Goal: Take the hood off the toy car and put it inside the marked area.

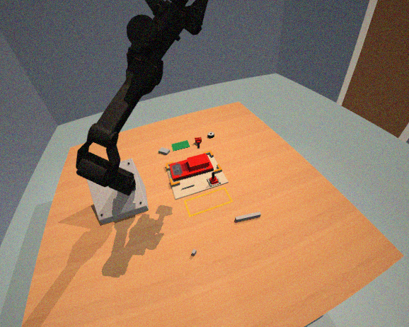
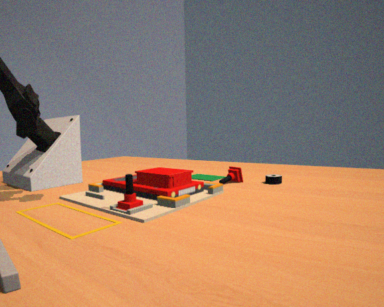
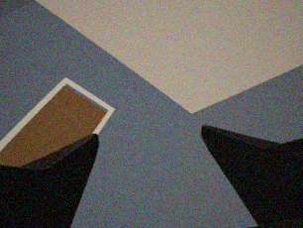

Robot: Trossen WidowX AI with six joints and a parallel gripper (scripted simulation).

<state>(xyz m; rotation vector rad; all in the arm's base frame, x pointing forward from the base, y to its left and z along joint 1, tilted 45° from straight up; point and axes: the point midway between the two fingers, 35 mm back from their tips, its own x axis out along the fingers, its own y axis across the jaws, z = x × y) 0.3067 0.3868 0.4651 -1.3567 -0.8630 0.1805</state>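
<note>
Now: the hood 60 mm behind my gripper tip, 160 mm to the left of it and 670 mm below it. From my gripper tip the other things lie so: cream baseplate (80 mm behind, 130 mm to the left, 700 mm below); tiny grey block (170 mm behind, 260 mm to the right, 700 mm below); grey bar (60 mm ahead, 180 mm to the right, 700 mm below).
</note>
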